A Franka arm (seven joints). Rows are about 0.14 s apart.
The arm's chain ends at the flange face. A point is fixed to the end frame.
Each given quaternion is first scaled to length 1.
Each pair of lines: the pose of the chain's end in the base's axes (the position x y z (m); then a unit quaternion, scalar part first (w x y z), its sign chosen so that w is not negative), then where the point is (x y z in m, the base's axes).
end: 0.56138, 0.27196, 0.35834, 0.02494, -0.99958, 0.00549, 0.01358
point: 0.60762 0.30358 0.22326
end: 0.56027, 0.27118, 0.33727, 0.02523, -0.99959, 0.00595, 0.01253
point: 0.60682 0.30283 0.20230
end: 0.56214, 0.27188, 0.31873, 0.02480, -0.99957, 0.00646, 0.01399
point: 0.60832 0.30337 0.18360
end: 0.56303, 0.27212, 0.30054, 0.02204, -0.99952, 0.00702, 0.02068
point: 0.60741 0.30284 0.16463
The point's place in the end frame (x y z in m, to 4 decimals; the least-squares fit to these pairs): 0.0496 -0.0254 0.1352
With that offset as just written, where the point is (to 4 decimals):
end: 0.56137, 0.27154, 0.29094, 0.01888, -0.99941, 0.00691, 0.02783
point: 0.6038 0.3014 0.1542
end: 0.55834, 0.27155, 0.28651, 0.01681, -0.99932, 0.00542, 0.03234
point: 0.5994 0.3010 0.1493
